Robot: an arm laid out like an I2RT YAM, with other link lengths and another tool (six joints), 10 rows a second.
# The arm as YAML. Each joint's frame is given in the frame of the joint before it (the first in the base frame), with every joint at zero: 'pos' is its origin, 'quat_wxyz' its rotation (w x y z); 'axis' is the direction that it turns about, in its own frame. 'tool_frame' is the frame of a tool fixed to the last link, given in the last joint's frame.
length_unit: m
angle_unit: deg
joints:
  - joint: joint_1
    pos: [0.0, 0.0, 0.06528]
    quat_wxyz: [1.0, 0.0, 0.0, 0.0]
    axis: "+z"
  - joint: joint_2
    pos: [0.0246, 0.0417, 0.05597]
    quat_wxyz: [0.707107, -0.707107, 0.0, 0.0]
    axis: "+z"
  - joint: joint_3
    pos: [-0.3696, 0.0, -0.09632]
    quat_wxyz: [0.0, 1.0, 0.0, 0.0]
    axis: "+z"
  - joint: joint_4
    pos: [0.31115, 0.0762, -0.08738]
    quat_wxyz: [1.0, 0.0, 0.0, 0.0]
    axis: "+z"
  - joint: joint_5
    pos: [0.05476, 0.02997, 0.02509]
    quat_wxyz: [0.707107, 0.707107, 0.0, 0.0]
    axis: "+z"
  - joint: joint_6
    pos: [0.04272, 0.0, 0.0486]
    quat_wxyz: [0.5, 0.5, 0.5, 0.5]
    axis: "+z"
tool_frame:
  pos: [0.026, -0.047, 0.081]
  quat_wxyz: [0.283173, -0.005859, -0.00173, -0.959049]
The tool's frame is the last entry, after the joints.
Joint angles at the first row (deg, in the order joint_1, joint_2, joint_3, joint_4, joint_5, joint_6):
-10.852 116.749 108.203 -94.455 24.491 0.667
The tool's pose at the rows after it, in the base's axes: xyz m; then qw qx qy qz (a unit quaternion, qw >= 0):
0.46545, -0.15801, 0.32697, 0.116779, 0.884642, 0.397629, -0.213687
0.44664, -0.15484, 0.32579, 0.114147, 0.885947, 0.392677, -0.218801
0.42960, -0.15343, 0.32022, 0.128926, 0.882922, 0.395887, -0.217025
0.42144, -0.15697, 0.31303, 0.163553, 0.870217, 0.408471, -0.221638
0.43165, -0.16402, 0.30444, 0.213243, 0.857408, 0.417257, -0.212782
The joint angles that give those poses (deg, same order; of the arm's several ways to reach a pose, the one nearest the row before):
-10.830 114.061 105.121 -93.995 24.469 0.666
-10.809 111.197 100.684 -93.274 24.469 1.475
-10.787 107.657 94.543 -89.450 25.846 0.885
-10.787 105.208 89.252 -84.334 29.715 -1.279
-10.786 104.793 86.128 -76.642 34.042 -4.032

